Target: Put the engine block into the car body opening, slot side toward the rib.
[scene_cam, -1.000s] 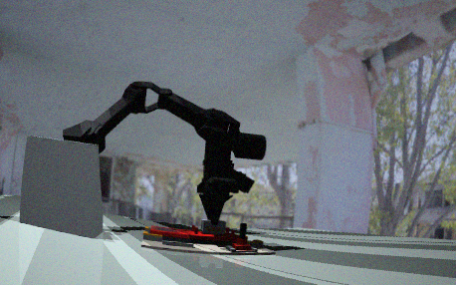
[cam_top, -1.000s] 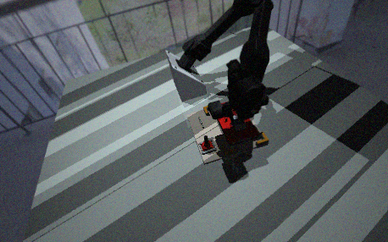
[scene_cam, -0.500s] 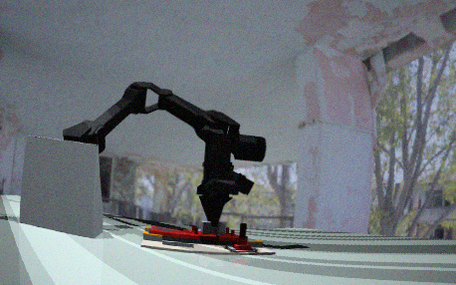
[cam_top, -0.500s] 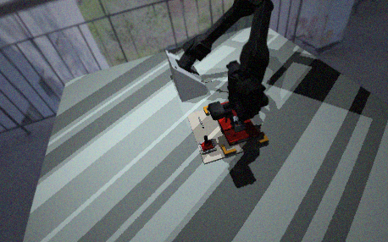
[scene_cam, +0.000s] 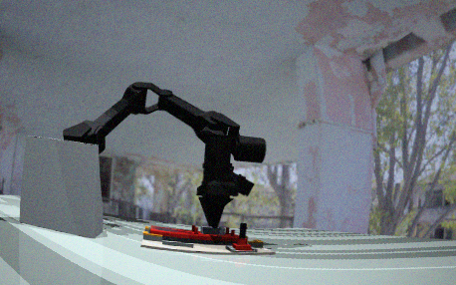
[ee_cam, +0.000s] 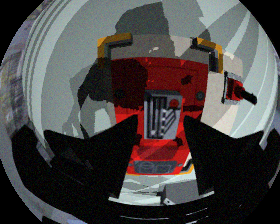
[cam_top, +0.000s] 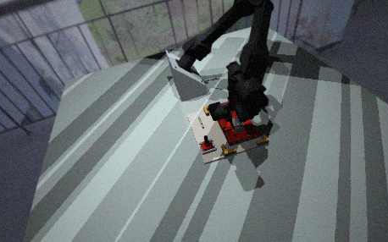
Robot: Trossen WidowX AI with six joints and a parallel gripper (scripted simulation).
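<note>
Right now the engine block is 2 cm below my gripper tip. Round my gripper tip: black post 3 cm ahead, 13 cm to the right, 1 cm below; light baseplate 3 cm behind, 3 cm to the right, 3 cm below.
</note>
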